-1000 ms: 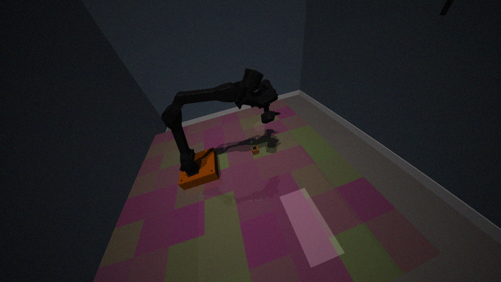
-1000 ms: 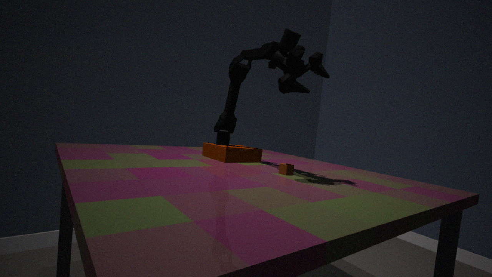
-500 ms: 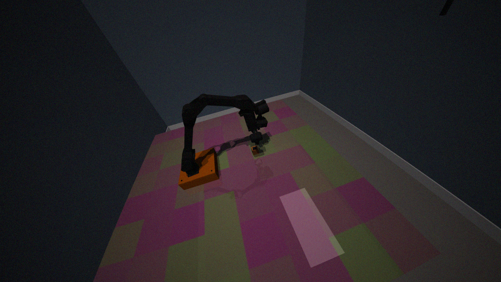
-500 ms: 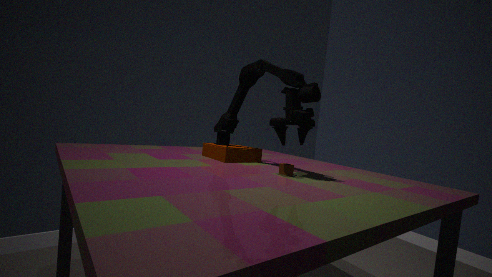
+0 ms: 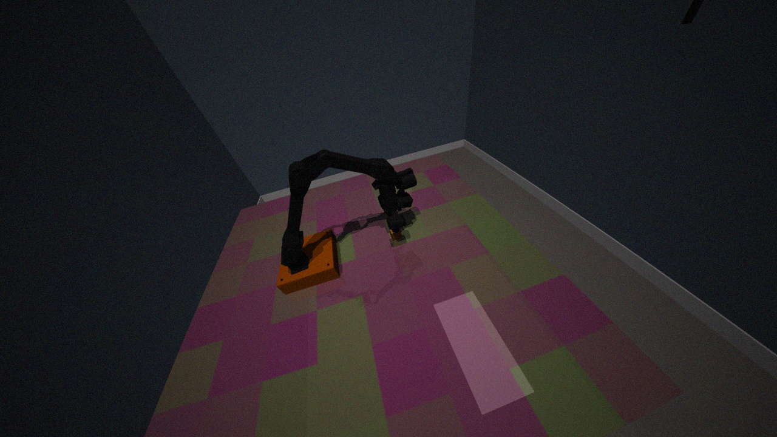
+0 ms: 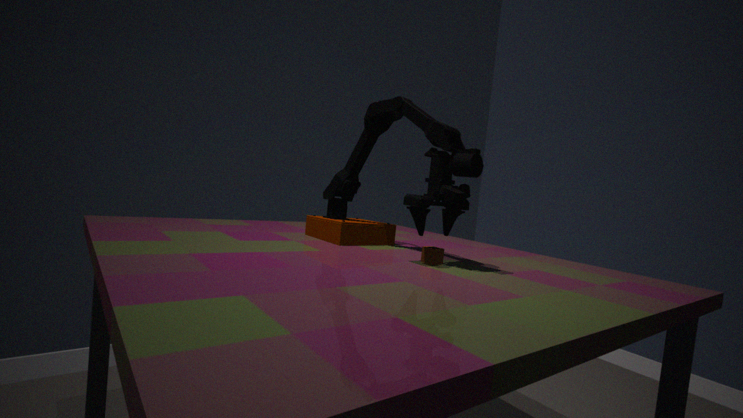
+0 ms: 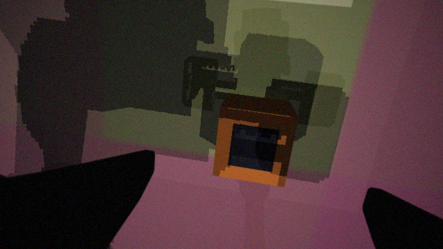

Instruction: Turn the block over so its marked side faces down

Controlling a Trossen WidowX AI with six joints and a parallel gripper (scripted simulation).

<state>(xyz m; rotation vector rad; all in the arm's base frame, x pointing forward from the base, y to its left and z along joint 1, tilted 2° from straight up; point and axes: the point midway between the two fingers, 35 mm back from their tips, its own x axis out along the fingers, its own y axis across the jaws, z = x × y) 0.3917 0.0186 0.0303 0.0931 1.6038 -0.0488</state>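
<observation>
Now: the orange block 4 cm below my gripper tip.
</observation>
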